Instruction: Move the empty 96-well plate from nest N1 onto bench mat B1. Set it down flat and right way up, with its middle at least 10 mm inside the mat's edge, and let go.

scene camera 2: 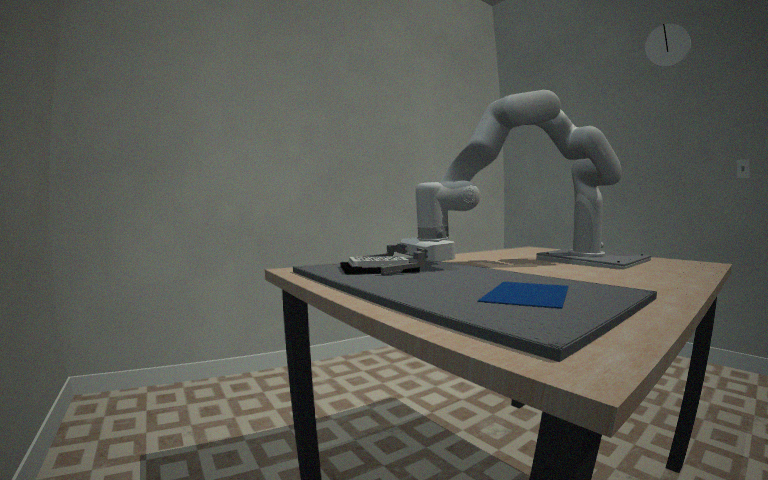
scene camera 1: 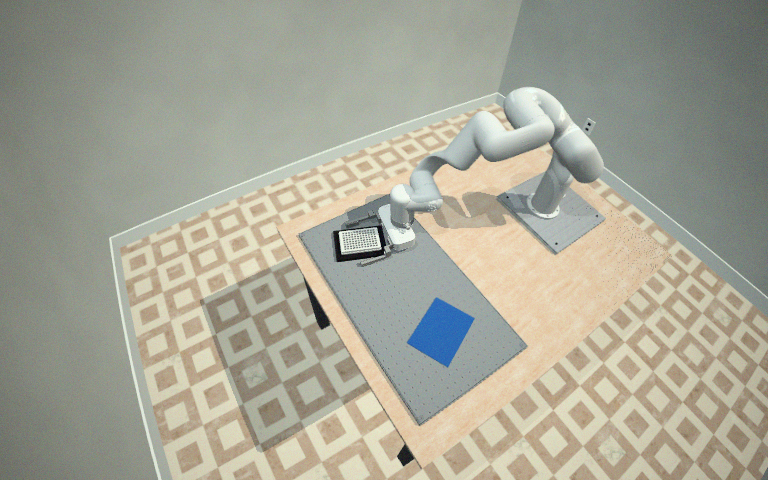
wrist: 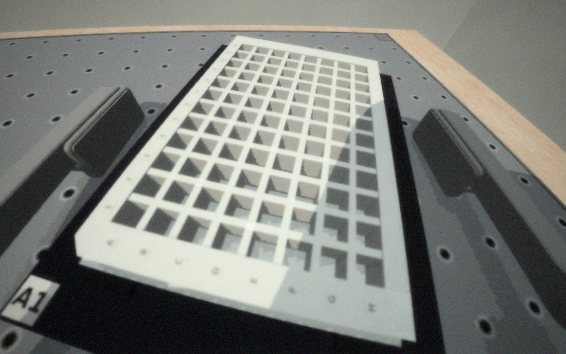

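The white 96-well plate sits flat and right way up in the black nest N1. An "A1" label shows on the nest's near left corner in the wrist view. My gripper is open. Its two fingers stand low, one on each long side of the plate, with a gap on both sides; neither touches it. The blue bench mat B1 lies flat, well away from the nest, and does not show in the wrist view.
The nest and mat are on a grey perforated board on the wooden table. The arm's base stands on a grey plate at the other side of the table.
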